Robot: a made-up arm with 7 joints.
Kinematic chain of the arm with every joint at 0, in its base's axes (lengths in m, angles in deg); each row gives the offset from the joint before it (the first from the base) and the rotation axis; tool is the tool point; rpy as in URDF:
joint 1: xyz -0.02 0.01 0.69 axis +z
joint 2: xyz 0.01 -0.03 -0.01 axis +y
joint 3: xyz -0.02 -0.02 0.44 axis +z
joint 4: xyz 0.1 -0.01 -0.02 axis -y
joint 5: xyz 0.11 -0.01 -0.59 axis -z
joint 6: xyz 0.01 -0.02 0 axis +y
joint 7: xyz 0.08 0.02 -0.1 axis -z
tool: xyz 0.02 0 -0.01 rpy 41.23 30.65 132.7
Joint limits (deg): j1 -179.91..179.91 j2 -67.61..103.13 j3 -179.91..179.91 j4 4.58..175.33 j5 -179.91..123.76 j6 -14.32..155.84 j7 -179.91..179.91
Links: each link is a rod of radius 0.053 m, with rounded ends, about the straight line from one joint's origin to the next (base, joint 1, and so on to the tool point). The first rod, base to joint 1, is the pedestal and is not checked.
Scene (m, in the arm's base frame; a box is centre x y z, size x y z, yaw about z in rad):
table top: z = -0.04
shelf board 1: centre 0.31 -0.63 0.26 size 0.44 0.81 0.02 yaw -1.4
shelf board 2: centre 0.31 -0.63 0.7 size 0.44 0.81 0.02 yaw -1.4
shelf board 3: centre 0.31 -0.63 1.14 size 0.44 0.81 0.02 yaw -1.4
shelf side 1: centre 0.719 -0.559 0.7 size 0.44 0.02 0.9 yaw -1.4
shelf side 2: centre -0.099 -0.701 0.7 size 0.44 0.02 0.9 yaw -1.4
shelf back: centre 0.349 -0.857 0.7 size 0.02 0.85 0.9 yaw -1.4
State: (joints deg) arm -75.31 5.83 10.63 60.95 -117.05 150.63 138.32
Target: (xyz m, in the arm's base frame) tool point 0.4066 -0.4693 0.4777
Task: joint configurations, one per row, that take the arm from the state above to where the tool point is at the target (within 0.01 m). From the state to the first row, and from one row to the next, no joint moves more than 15 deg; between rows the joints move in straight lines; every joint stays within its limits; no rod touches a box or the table.
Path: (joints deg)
1: -75.16 -8.29 13.82 49.05 -114.57 151.93 139.48
2: -75.01 -22.41 17.00 37.16 -112.08 153.24 140.64
3: -74.86 -36.54 20.19 25.26 -109.60 154.54 141.80
4: -74.71 -50.66 23.38 13.37 -107.12 155.84 142.97
5: -82.90 -50.76 37.83 14.71 -110.41 151.20 141.73
6: -91.09 -50.87 52.27 16.05 -113.71 146.55 140.49
7: -99.29 -50.97 66.72 17.39 -117.00 141.91 139.25
8: -107.48 -51.08 81.17 18.73 -120.30 137.26 138.01
9: -115.67 -51.18 95.62 20.07 -123.60 132.62 136.77
10: -123.86 -51.29 110.07 21.41 -126.89 127.97 135.53
11: -132.06 -51.39 124.51 22.74 -130.19 123.33 134.29
12: -145.75 -59.50 121.94 35.01 -132.04 115.32 132.96
13: -159.45 -67.61 119.37 47.28 -133.89 107.30 131.64

